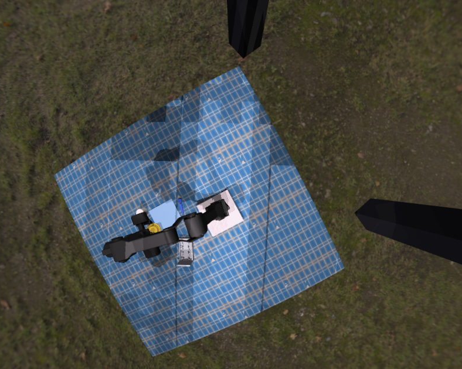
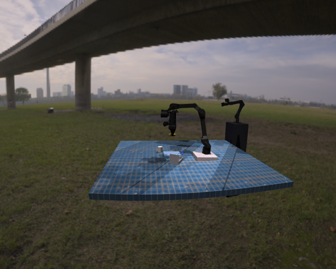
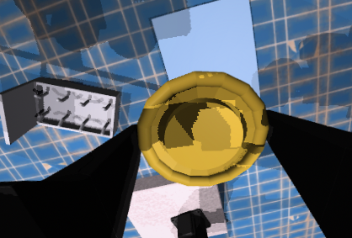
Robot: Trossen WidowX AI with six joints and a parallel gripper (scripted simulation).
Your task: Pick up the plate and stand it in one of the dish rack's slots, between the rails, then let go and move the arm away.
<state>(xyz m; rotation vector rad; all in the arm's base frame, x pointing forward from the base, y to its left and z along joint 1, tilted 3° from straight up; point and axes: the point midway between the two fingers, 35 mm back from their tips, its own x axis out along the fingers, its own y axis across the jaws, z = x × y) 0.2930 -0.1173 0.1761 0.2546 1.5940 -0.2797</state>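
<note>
Right now the dish rack is 180 mm to the left of my gripper tip, 160 mm below it and 20 mm ahead of it. Round my gripper tip: white cup (160 mm below, 130 mm to the right, 80 mm ahead); then yellow plate (10 mm above); then blue spoon (180 mm below, 120 mm behind, 30 mm to the right).
</note>
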